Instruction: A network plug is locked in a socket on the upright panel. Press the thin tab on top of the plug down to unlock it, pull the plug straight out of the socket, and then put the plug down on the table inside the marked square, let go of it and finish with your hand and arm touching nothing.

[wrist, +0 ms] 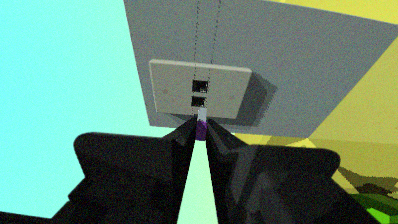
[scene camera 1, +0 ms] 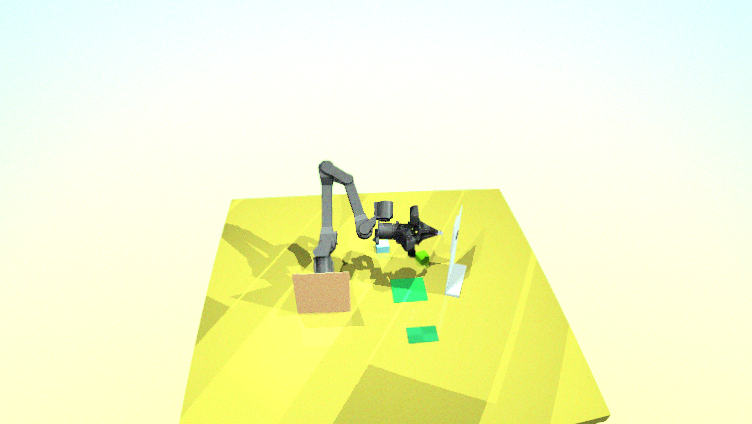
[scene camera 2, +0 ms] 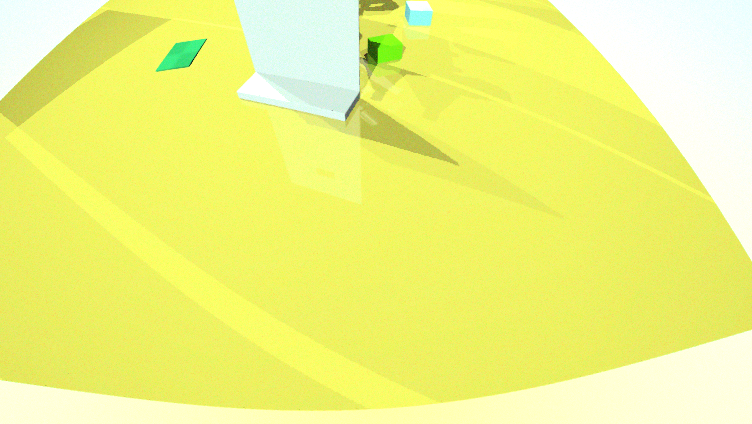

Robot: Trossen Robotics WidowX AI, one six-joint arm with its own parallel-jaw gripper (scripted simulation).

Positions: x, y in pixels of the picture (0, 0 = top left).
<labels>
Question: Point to a faceplate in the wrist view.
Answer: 274, 75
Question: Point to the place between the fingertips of my gripper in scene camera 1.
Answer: At 437, 232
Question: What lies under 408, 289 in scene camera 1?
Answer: A green marked square.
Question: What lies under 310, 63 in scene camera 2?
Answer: A faceplate.
</labels>
